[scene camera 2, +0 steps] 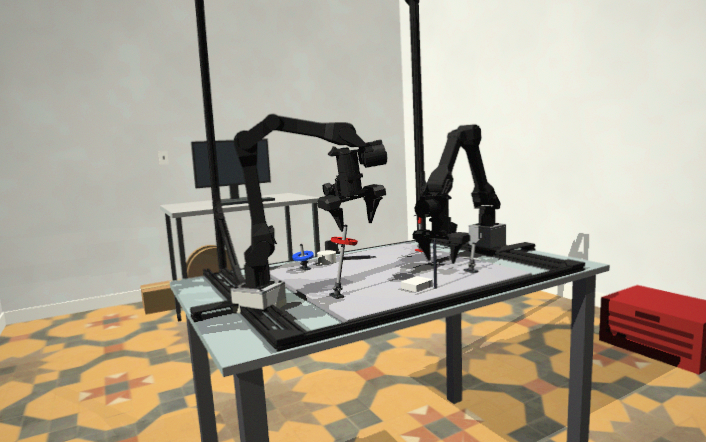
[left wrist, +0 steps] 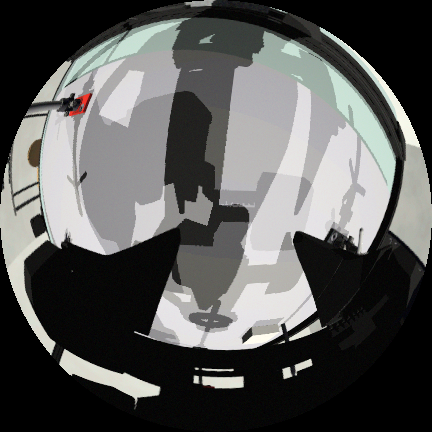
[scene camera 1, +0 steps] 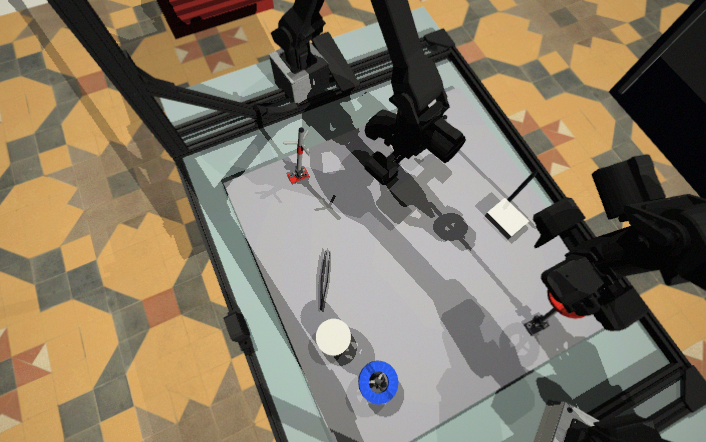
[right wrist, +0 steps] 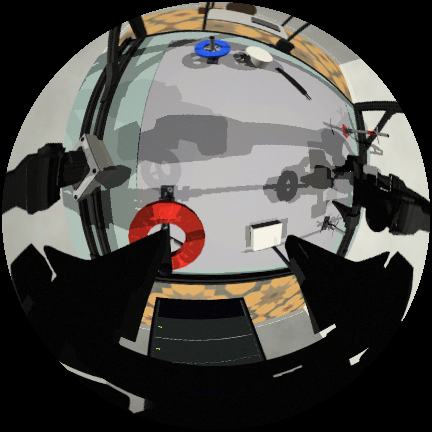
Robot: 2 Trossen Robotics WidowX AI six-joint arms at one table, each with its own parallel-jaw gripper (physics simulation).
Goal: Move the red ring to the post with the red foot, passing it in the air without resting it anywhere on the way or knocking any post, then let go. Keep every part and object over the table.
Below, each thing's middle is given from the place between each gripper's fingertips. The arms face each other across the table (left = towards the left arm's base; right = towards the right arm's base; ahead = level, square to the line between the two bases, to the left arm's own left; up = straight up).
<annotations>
The red ring (right wrist: 161,211) is 10 mm ahead of my right hand, 50 mm to the right of it and 30 mm below it. Round my right hand: white block (scene camera 1: 504,216) 100 mm ahead, 130 mm to the left, 170 mm below.
Now: the white block 23 cm to the right of my left hand and 12 cm ahead of it. From my left hand the other things lie so: red ring: 40 cm to the right, 14 cm above, 3 cm ahead.
</annotations>
